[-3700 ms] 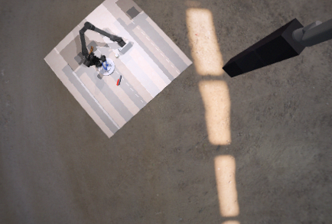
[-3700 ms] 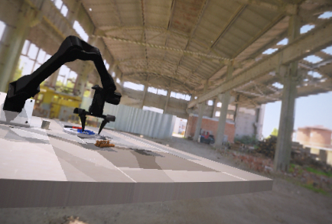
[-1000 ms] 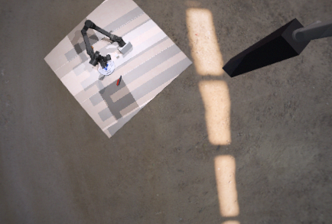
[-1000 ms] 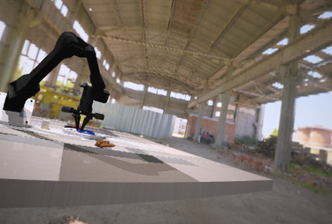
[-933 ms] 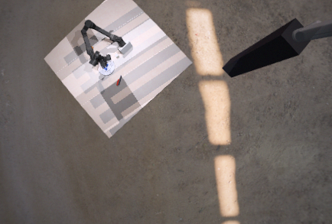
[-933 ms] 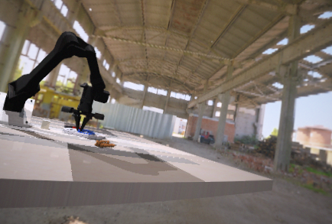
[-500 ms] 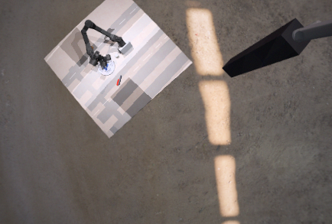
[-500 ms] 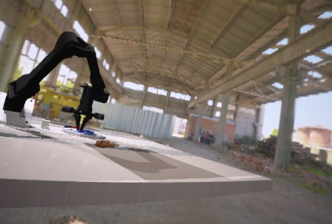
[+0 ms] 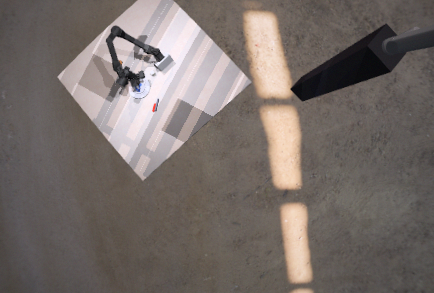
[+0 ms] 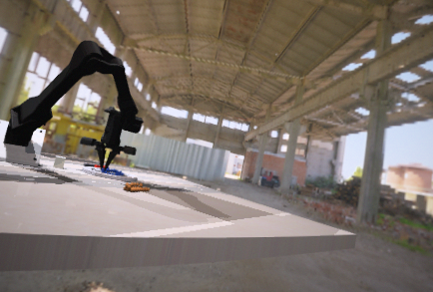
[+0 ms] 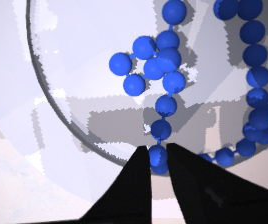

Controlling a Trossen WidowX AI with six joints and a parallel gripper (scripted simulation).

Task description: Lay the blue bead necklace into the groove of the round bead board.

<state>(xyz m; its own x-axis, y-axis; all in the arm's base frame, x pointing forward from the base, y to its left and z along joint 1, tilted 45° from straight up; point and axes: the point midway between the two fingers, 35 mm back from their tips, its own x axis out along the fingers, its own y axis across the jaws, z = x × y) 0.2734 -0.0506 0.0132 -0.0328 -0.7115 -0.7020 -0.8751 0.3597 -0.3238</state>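
Right now the round white bead board is 40 mm ahead of my gripper tip, 30 mm to the left of it and 10 mm below it. Round my gripper tip: small white block 140 mm behind, 50 mm to the left; red pen-like object 270 mm to the left, 60 mm ahead, 10 mm below.
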